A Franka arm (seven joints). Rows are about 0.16 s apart.
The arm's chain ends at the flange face. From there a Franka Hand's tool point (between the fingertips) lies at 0.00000 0.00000 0.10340 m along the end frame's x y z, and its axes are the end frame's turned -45 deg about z.
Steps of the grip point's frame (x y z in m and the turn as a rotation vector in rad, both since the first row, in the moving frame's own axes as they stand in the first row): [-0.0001 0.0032 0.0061 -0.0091 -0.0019 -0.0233]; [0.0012 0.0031 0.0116 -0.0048 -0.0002 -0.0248]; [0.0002 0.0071 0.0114 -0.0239 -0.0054 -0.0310]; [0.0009 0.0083 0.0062 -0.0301 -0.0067 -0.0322]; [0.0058 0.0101 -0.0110 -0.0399 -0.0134 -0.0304]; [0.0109 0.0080 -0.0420 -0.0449 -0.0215 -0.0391]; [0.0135 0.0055 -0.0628 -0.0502 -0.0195 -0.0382]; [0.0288 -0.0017 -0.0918 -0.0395 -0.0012 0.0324]
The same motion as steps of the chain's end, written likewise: [0.0017 0.0015 0.0061 -0.0078 0.0051 -0.0233]; [0.0027 0.0010 0.0116 -0.0035 0.0033 -0.0248]; [0.0038 0.0028 0.0114 -0.0207 0.0131 -0.0310]; [0.0048 0.0026 0.0062 -0.0260 0.0165 -0.0322]; [0.0092 -0.0008 -0.0109 -0.0377 0.0187 -0.0304]; [0.0116 -0.0069 -0.0419 -0.0470 0.0165 -0.0391]; [0.0111 -0.0107 -0.0627 -0.0493 0.0217 -0.0382]; [0.0164 -0.0246 -0.0917 -0.0288 0.0271 0.0324]
